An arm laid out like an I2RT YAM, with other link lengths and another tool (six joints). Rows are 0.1 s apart.
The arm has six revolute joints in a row. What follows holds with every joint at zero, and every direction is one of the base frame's. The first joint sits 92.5 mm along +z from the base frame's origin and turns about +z. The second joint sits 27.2 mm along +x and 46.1 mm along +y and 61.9 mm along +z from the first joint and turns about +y. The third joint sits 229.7 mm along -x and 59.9 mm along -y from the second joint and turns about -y. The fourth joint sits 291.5 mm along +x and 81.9 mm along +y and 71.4 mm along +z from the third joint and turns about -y. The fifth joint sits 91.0 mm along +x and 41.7 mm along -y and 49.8 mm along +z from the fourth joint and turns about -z. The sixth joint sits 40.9 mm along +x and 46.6 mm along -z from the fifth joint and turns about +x. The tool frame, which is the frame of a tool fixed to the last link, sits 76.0 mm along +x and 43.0 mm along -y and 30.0 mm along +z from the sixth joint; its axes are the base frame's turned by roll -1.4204, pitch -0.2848 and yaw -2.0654 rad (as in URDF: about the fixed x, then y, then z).
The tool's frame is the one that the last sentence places.
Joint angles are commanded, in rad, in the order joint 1, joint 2, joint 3, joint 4, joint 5, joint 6. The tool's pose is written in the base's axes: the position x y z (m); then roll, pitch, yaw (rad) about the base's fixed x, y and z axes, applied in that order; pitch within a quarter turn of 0, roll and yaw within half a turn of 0. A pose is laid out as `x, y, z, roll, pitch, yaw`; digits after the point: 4 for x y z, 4 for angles.
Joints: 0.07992 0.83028 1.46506 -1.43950 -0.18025 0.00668
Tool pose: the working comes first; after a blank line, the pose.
Where each joint sits with the arm in this pose, in the base's axes (m; each line is computed from the numbers above, not from the rounded line before):
joint 1: 0.0000 0.0000 0.0925
joint 2: 0.0234 0.0481 0.1544
joint 3: -0.1263 -0.0240 0.3239
joint 4: 0.0590 0.0730 0.5543
joint 5: 0.1610 0.0394 0.5232
joint 6: 0.1547 0.0462 0.4619
the tool: 0.2354 0.0237 0.4231

0.2354, 0.0237, 0.4231, -2.2711, -0.4164, -1.4986
